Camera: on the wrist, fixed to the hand. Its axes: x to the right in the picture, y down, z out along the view.
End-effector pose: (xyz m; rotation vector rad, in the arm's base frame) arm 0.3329 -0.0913 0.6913 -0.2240 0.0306 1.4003
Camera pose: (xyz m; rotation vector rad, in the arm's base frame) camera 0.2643 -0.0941 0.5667 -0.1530 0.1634 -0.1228
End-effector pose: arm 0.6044 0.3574 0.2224 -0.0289 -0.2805 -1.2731
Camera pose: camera 0.7069 0.3580 0.1237 0.6110 -0.2222 -2.6858
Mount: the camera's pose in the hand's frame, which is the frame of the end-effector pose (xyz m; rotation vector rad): 0.0045 0.0839 -0.1148 0.2150 0.2280 -1.4948
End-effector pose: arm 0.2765 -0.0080 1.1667 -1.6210 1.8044 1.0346
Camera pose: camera 0.2076 -0.1024 1.2478 -2.2320 0.3460 -0.0512
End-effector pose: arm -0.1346 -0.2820 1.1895 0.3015 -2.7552 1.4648
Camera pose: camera -0.1631 -0.1427 1.1857 1.5594 -1.3253 1.0896
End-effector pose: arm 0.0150 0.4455 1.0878 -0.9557 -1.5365 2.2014
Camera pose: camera 0.0988 0.4980 0.9855 0.1257 -1.1550 1.0459
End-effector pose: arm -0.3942 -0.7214 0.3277 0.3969 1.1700 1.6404
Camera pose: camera -0.5258 -0.7734 0.3428 -0.5003 1.2667 0.2451
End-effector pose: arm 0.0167 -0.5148 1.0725 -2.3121 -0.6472 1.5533
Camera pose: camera 0.1416 -0.5828 1.0737 -1.1010 -1.4969 0.5466
